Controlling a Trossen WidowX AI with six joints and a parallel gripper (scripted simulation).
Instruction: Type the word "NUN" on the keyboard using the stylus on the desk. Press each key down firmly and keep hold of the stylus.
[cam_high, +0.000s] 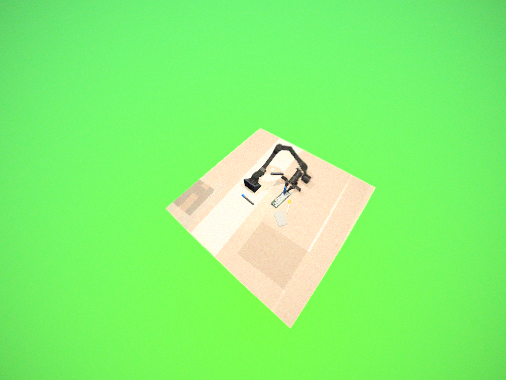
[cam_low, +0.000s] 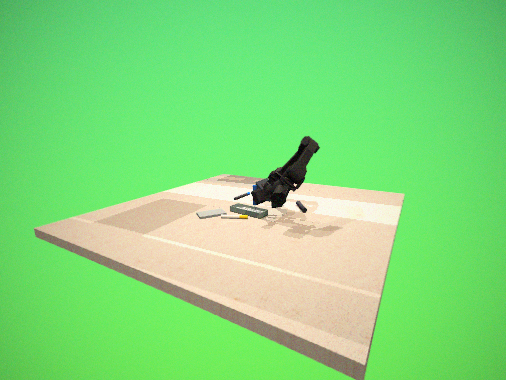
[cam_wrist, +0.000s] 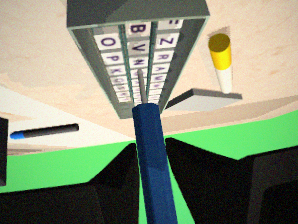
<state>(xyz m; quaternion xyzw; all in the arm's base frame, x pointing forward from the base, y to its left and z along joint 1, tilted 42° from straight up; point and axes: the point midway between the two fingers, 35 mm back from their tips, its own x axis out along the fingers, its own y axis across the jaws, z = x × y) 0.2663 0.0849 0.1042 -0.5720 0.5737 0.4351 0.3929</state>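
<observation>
Now: gripper tip 8 cm short of the white marker, 4 cm to the left of it and 7 cm above it. Round my gripper tip: grey stylus tip 5 cm below; then flat grey block 11 cm ahead, 17 cm to the right, 7 cm below; then blue stylus 1 cm below.
</observation>
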